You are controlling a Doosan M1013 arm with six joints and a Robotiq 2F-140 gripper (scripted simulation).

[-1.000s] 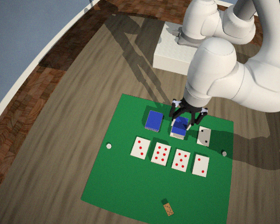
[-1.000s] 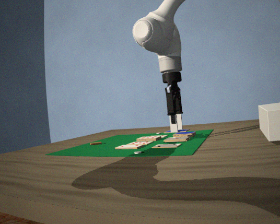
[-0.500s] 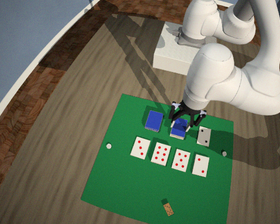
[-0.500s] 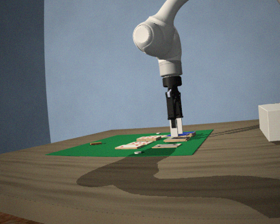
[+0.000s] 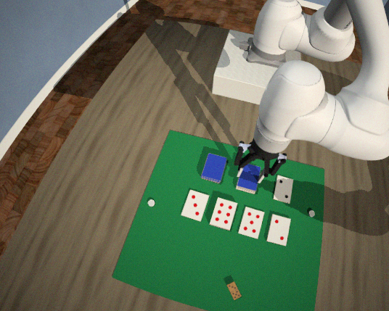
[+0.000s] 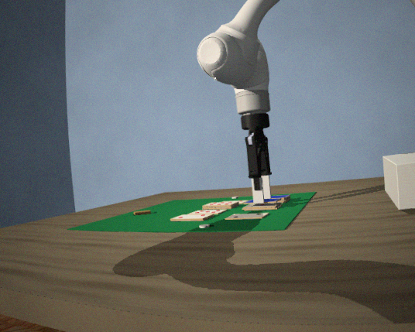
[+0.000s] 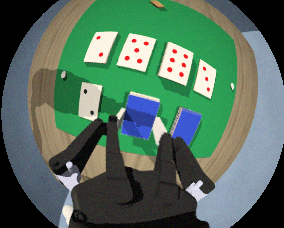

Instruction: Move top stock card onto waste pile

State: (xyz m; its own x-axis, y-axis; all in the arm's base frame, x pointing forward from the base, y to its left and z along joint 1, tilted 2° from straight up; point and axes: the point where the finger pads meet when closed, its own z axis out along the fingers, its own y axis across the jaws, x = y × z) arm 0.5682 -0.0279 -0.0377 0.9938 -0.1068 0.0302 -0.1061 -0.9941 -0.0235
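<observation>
Now: hand 30 mm above the card. Also, from my hand: green mat (160 mm ahead, 30 mm to the right, 60 mm below).
</observation>
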